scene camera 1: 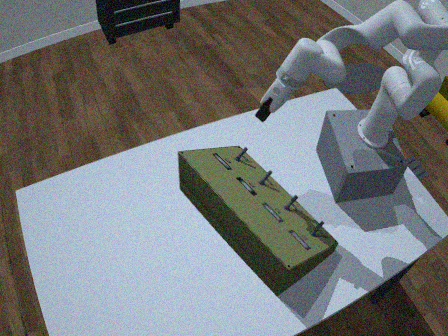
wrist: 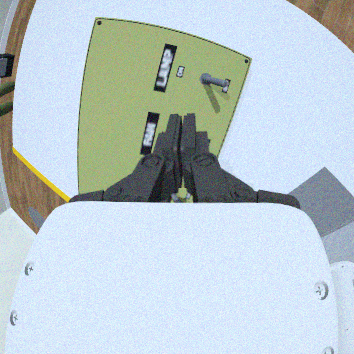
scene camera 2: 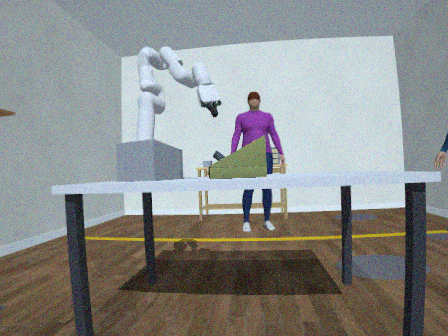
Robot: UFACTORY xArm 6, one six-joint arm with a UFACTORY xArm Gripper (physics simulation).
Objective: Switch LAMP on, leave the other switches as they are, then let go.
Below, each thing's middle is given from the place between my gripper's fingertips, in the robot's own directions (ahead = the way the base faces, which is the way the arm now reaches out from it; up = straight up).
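The sloped switch panel [scene camera 1: 277, 242] is 140 mm to the left of my hand, and it's 220 mm below it and 90 mm ahead of it.
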